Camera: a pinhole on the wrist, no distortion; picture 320 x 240 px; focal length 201.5 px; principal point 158.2 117.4 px. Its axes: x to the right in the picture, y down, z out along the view. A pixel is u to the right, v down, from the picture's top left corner.
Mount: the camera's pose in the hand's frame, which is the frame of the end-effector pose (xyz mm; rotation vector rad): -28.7 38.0 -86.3 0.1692 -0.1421 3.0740
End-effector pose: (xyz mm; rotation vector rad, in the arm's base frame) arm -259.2 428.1 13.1 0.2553 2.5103 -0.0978
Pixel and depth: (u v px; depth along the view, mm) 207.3 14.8 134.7
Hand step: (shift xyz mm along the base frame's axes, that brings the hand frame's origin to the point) 85.6 79.0 -22.5
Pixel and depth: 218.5 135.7 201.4
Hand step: 122.3 -22.2 -56.5
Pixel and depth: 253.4 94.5 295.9
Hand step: 244.9 -0.5 -106.0
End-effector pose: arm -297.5 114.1 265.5 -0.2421 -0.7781 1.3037
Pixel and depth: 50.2 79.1 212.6
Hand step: -106.5 86.3 95.4
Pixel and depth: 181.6 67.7 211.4
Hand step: -139.0 -38.7 44.0
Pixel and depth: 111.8 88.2 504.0
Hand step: -292.8 45.3 318.1
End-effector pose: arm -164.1 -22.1 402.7 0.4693 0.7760 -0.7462
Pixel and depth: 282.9 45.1 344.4
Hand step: 141.2 -7.1 348.6
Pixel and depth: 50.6 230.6 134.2
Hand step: -0.6 -77.0 -25.5
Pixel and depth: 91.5 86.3 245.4
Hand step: 143.2 -97.3 39.3
